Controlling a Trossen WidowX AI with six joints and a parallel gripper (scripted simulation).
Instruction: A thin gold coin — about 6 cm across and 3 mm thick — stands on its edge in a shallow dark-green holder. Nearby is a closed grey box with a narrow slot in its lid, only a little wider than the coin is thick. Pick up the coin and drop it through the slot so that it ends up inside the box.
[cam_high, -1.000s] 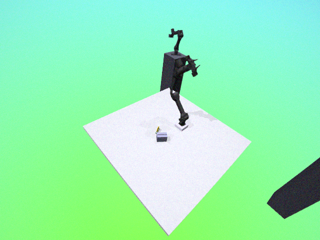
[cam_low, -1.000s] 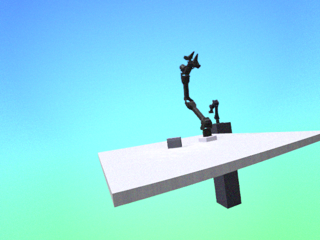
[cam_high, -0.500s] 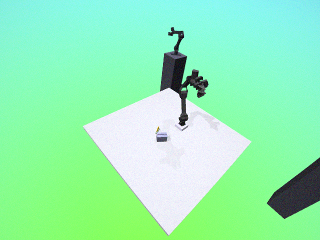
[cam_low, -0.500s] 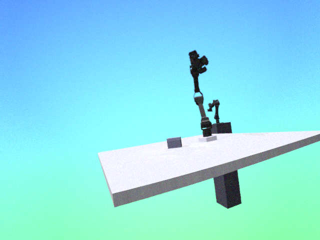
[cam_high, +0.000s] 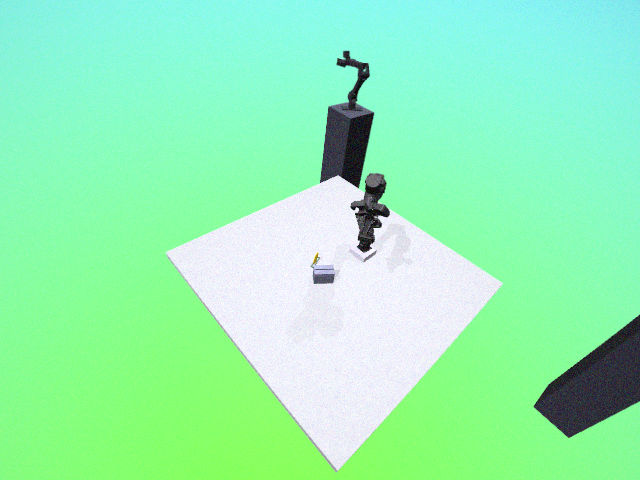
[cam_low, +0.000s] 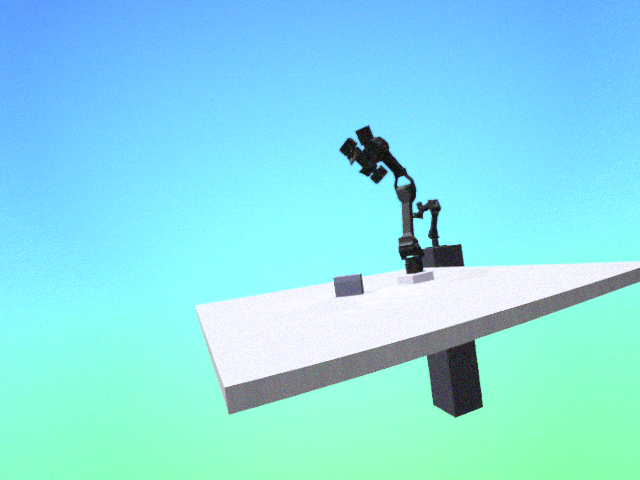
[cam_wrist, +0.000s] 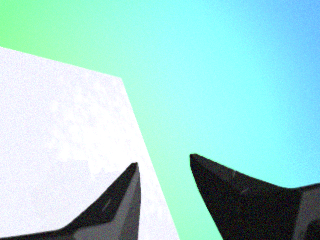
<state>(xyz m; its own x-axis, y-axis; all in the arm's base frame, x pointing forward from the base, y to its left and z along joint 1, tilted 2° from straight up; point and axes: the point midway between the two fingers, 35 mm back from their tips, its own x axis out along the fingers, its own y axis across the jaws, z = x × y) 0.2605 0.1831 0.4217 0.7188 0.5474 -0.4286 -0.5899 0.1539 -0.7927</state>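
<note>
Now: gripper tip 30 mm past the coin, 280 mm to the left of it and 410 mm above it.
</note>
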